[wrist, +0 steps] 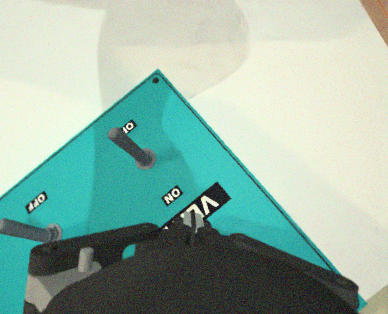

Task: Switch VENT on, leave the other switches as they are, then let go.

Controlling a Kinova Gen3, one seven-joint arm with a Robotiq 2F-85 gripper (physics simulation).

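Frame: origin at the arm's base, x ahead, y left, z up, level; metres.
Where they show: gripper, fingertip midpoint: (191, 225).
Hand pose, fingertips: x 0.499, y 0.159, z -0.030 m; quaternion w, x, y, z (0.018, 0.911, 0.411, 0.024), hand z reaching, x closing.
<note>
Things, the pixels of their top centre, and the offset from my fingertips. "spot": a spot on its surface instead.
- switch lever, surface spot: (130, 147) spot: dx -0.080, dy -0.008, dz -0.019 m
- black VENT label, surface spot: (218, 194) spot: dx -0.001, dy +0.032, dz -0.022 m
- second lever, surface spot: (27, 230) spot: dx -0.072, dy -0.124, dz -0.021 m
- dark screw, middle of its top: (155, 80) dx -0.131, dy +0.046, dz -0.067 m
The teal switch panel (200, 165) lies with one corner pointing up in the wrist view. The switch lever (130, 147) nearest that corner leans to the side of its partly covered OFF label (129, 127), away from its ON label (172, 195). The black VENT label (218, 194) is beyond ON, its lower part hidden by my gripper. My gripper (191, 225) is shut and empty; its fingertips show over the VENT label, apart from the lever.
A second lever (27, 230) stands at the left, below its own OFF label (36, 202); its ON side is hidden by the gripper. A dark screw (155, 80) is at the panel's top corner. A pale surface surrounds the panel, and a brown edge (379, 15) shows at the top right.
</note>
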